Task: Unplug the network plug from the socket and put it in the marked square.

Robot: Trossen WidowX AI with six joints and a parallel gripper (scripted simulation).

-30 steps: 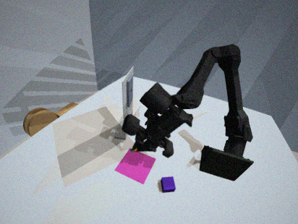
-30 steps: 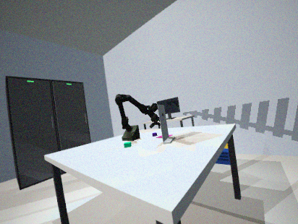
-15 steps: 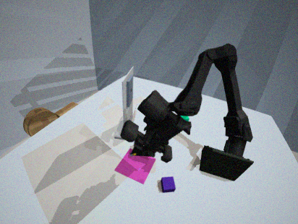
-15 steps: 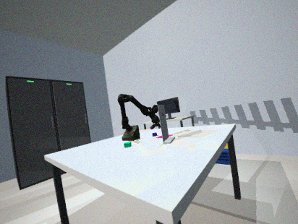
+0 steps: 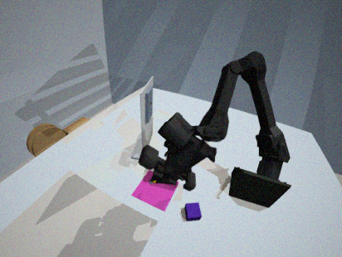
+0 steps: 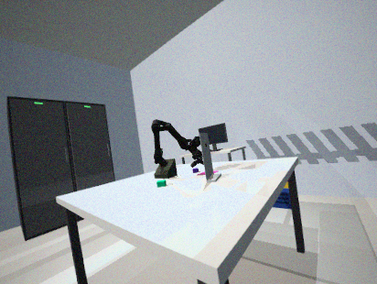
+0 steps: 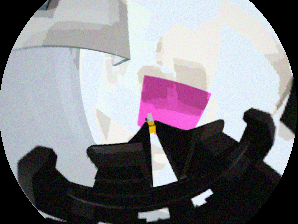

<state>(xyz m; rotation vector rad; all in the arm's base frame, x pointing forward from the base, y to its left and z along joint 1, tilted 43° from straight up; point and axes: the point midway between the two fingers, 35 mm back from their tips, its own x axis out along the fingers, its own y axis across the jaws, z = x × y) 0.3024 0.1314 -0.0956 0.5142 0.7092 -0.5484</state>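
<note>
Now: the magenta marked square 50 mm below my gripper tip and 10 mm behind it. Also, from my gripper tip: network plug: right at my gripper tip; grey upright panel: 150 mm to the right, 150 mm ahead, 80 mm above; purple block: 150 mm behind, 30 mm below, 10 mm to the left.
</note>
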